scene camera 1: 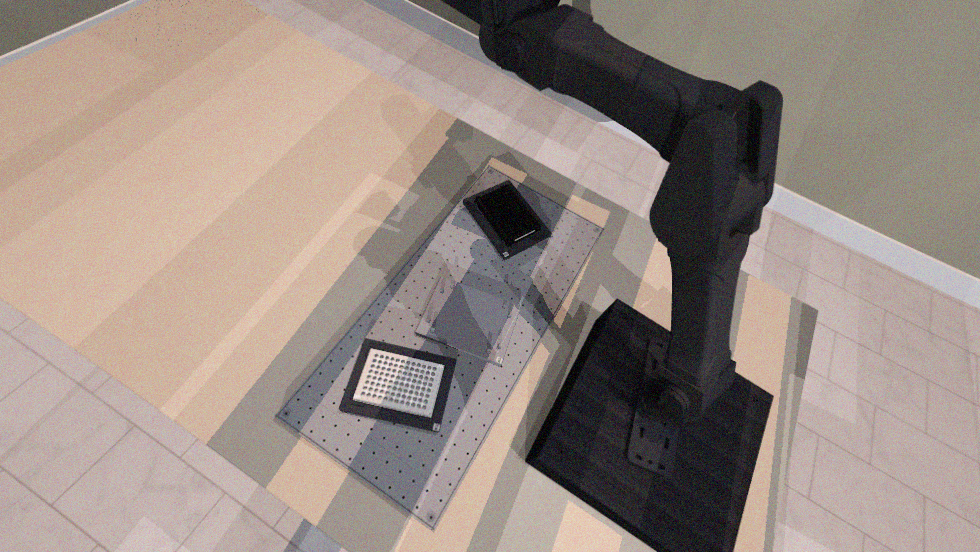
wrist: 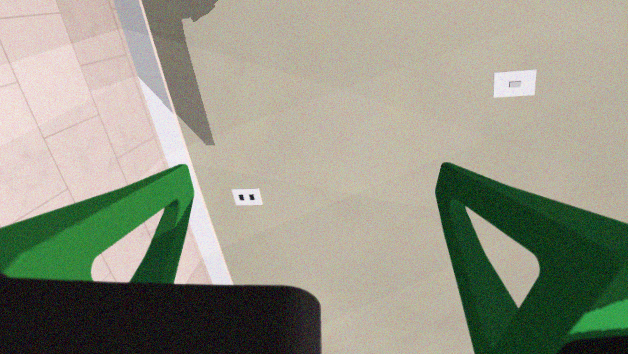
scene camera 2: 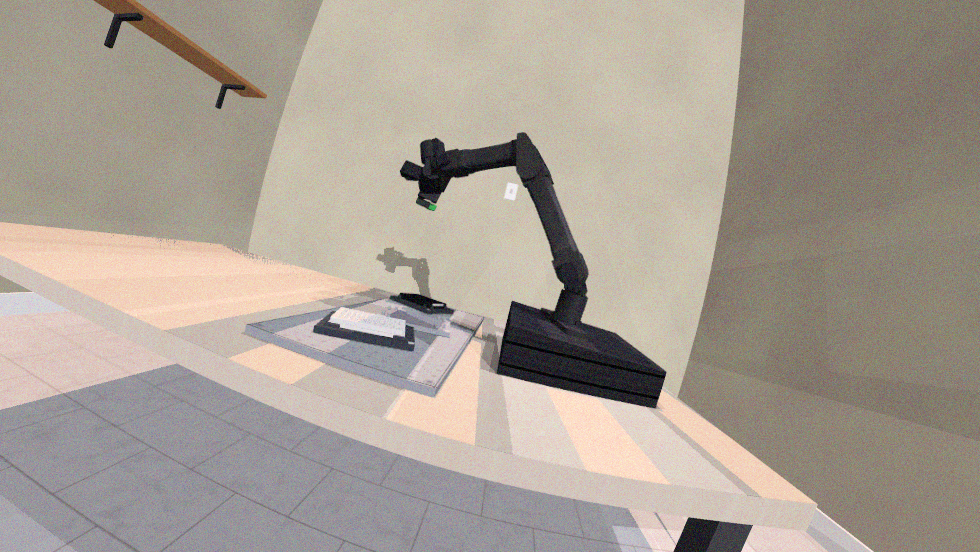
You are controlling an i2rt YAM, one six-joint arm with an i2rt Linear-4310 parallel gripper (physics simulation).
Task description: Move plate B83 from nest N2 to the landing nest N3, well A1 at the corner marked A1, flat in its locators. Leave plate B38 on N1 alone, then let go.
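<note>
A white well plate (scene camera 1: 397,381) (scene camera 2: 368,321) sits in a black nest (scene camera 1: 445,387) at the near end of the perforated board. A black plate-like block (scene camera 1: 506,209) with a pale line near one edge sits in another black nest (scene camera 1: 488,226) (scene camera 2: 419,300) at the far end. Between them is a grey, see-through-looking nest (scene camera 1: 473,315) with no plate on it. The labels and corner marks are too small to read, so I cannot tell B83 from B38. My gripper (scene camera 2: 426,203) (wrist: 314,177) is open and empty, high above the board; its fingers are outside scene camera 1's view.
The perforated board (scene camera 1: 404,473) (scene camera 2: 425,370) lies on the wooden table. The arm's black base block (scene camera 1: 582,438) (scene camera 2: 576,363) stands beside it on the right. A wall shelf (scene camera 2: 185,48) is at upper left. In the wrist view, a wall outlet (wrist: 247,197) and a wall switch (wrist: 515,83) show.
</note>
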